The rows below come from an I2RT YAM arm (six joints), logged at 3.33 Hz.
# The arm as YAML. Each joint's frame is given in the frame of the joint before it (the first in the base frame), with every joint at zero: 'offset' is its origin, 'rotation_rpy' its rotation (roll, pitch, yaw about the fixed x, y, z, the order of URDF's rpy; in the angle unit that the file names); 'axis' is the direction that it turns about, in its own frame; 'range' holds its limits. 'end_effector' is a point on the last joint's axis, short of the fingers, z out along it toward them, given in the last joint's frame.
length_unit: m
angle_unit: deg
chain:
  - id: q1
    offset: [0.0, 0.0, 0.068]
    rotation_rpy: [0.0, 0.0, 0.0]
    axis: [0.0, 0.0, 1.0]
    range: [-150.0, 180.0]
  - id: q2
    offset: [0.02, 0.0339, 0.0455]
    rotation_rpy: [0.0, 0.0, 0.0]
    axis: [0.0, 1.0, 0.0]
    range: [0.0, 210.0]
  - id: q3
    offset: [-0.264, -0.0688, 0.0]
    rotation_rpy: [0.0, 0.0, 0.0]
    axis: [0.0, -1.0, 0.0]
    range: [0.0, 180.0]
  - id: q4
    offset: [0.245, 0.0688, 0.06]
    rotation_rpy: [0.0, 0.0, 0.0]
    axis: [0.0, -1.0, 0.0]
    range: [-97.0, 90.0]
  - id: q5
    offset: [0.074, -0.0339, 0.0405]
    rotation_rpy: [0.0, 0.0, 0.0]
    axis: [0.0, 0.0, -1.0]
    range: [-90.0, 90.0]
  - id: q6
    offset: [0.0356, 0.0, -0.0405]
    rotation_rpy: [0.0, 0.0, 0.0]
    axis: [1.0, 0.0, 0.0]
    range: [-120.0, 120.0]
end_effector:
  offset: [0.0, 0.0, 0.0]
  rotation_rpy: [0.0, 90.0, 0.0]
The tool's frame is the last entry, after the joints.
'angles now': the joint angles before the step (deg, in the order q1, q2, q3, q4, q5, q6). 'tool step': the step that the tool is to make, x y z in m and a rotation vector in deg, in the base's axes. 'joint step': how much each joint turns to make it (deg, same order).
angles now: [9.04, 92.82, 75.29, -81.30, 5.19, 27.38]
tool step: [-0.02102, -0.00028, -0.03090, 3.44, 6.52, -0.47]
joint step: [0.06, -1.16, -8.79, 1.75, -4.44, -0.38]
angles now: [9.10, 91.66, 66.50, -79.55, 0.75, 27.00]
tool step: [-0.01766, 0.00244, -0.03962, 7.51, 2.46, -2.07]
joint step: [0.05, -0.66, -10.27, 8.37, -8.09, -0.02]
